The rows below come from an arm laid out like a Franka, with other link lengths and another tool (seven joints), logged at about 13 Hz.
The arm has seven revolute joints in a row. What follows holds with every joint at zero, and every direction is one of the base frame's.
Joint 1 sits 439.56 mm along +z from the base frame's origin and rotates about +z.
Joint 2 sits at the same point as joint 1 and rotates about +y.
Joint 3 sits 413.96 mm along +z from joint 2 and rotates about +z.
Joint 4 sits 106.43 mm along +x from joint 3 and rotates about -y.
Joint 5 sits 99.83 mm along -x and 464.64 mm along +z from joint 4 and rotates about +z.
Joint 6 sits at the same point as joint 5 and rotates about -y.
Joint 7 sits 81.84 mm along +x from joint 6 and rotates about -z.
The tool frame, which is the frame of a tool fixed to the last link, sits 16 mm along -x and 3 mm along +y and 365.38 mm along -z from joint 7; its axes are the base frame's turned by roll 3.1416, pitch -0.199 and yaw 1.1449 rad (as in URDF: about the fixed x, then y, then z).
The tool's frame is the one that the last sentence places.
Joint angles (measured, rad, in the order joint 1, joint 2, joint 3, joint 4, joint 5, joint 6, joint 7), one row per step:
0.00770 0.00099 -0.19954 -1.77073 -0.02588 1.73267 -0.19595
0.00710 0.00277 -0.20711 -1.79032 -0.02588 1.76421 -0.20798
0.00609 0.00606 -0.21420 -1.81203 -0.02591 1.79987 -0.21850
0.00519 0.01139 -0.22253 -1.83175 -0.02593 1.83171 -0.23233
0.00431 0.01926 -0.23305 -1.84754 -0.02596 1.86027 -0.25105
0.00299 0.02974 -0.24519 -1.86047 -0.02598 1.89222 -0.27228
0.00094 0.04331 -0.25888 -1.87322 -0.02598 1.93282 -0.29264
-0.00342 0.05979 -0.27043 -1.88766 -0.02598 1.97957 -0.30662
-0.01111 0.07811 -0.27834 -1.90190 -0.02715 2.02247 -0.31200
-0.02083 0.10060 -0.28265 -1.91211 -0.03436 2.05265 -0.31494
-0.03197 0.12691 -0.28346 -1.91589 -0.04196 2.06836 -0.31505
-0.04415 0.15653 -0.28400 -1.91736 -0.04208 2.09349 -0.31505
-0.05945 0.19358 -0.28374 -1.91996 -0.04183 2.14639 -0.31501
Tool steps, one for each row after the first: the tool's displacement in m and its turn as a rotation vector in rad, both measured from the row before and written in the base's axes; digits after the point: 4 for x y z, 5 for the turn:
0.0033 -0.0060 -0.0098 -0.00172 -0.00974 0.00465
0.0038 -0.0061 -0.0116 -0.00240 -0.01018 0.00333
0.0027 -0.0068 -0.0120 -0.00220 -0.00622 0.00542
0.0024 -0.0083 -0.0116 -0.00257 -0.00413 0.00808
0.0040 -0.0103 -0.0115 -0.00436 -0.00743 0.00867
0.0062 -0.0126 -0.0127 -0.00711 -0.01276 0.00587
0.0070 -0.0131 -0.0149 -0.00885 -0.01417 -0.00036
0.0049 -0.0130 -0.0162 -0.00911 -0.00871 -0.00818
0.0011 -0.0130 -0.0177 -0.01182 0.00549 -0.00679
-0.0015 -0.0110 -0.0180 -0.00923 0.01707 -0.00760
0.0023 -0.0106 -0.0185 -0.00598 0.00709 -0.01079
0.0092 -0.0148 -0.0222 -0.01310 -0.01081 -0.01083

